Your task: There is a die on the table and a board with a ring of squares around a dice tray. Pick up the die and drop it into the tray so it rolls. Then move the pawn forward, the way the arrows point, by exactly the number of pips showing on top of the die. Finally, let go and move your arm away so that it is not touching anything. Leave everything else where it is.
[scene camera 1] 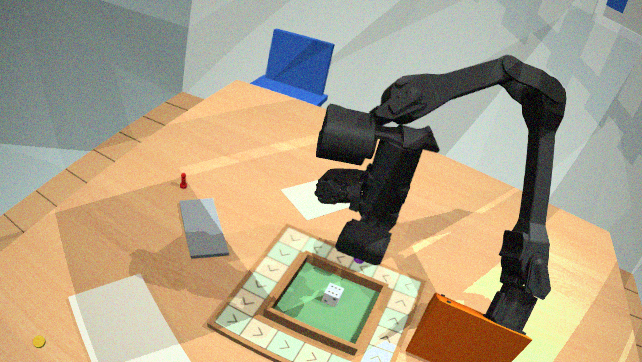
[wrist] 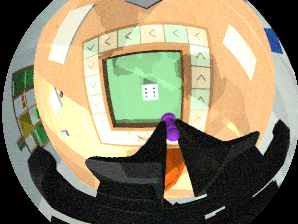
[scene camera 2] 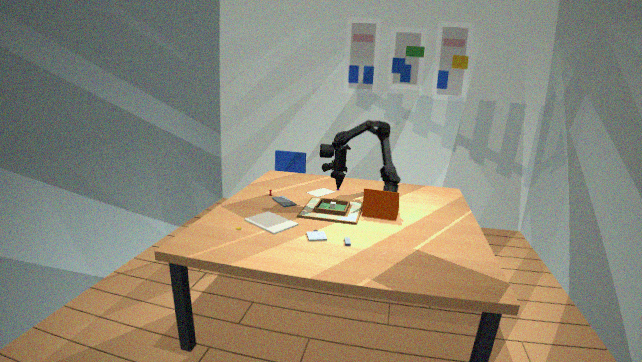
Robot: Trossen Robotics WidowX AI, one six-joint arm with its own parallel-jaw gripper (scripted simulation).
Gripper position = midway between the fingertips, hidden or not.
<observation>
My gripper (scene camera 1: 361,256) holds a purple pawn. Further things: a grey slab (scene camera 1: 203,232), a pale sheet (scene camera 1: 302,196) and a green dice tray (scene camera 1: 302,301).
The pale sheet shows as well in the wrist view (wrist: 232,40). My gripper also shows in the wrist view (wrist: 169,124). The green dice tray shows as well in the wrist view (wrist: 126,74).
</observation>
